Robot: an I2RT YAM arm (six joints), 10 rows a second.
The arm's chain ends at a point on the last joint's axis. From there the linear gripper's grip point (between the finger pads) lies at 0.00 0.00 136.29 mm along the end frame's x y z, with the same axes.
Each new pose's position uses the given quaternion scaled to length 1; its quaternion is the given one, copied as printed.
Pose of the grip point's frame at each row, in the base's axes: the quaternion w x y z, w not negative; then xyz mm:
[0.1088 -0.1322 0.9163 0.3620 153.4 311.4 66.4]
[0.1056 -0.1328 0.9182 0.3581 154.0 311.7 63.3]
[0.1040 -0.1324 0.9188 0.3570 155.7 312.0 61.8]
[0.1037 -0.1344 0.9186 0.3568 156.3 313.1 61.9]
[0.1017 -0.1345 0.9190 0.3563 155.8 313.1 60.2]
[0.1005 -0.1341 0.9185 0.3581 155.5 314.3 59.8]
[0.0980 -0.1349 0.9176 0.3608 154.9 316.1 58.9]
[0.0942 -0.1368 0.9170 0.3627 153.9 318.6 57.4]
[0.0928 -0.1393 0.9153 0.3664 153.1 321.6 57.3]
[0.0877 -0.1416 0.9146 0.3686 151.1 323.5 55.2]
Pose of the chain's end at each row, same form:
[0.1088 -0.1322 0.9163 0.3620 139.3 217.1 163.7]
[0.1056 -0.1328 0.9182 0.3581 140.5 218.3 161.6]
[0.1040 -0.1324 0.9188 0.3570 142.5 218.8 160.4]
[0.1037 -0.1344 0.9186 0.3568 143.4 220.0 160.6]
[0.1017 -0.1345 0.9190 0.3563 143.4 220.1 159.1]
[0.1005 -0.1341 0.9185 0.3581 143.4 221.0 158.4]
[0.0980 -0.1349 0.9176 0.3608 143.7 222.3 157.1]
[0.0942 -0.1368 0.9170 0.3627 143.9 224.4 155.4]
[0.0928 -0.1393 0.9153 0.3664 143.9 226.7 154.7]
[0.0877 -0.1416 0.9146 0.3686 143.5 228.2 152.4]

